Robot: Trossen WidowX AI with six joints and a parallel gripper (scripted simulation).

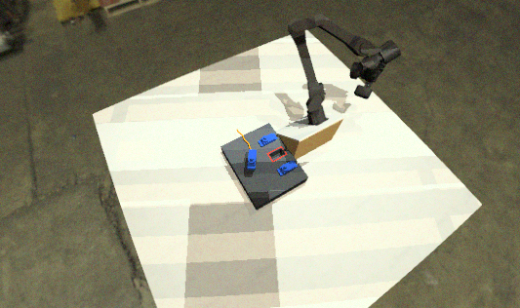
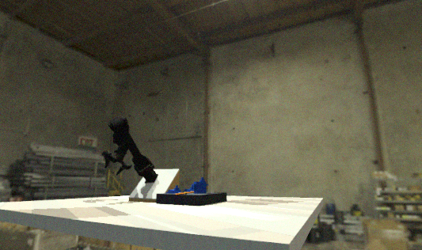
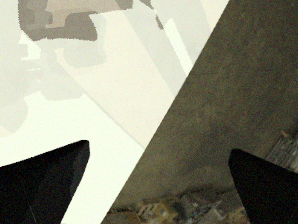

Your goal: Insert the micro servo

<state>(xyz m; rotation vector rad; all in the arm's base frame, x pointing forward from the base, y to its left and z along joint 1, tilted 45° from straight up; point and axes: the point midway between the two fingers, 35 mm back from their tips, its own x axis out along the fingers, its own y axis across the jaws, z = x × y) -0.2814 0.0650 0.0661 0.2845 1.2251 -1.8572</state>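
Right now the dark deck is 62 cm ahead of my gripper tip, 14 cm below it and 1 cm to the right of it.
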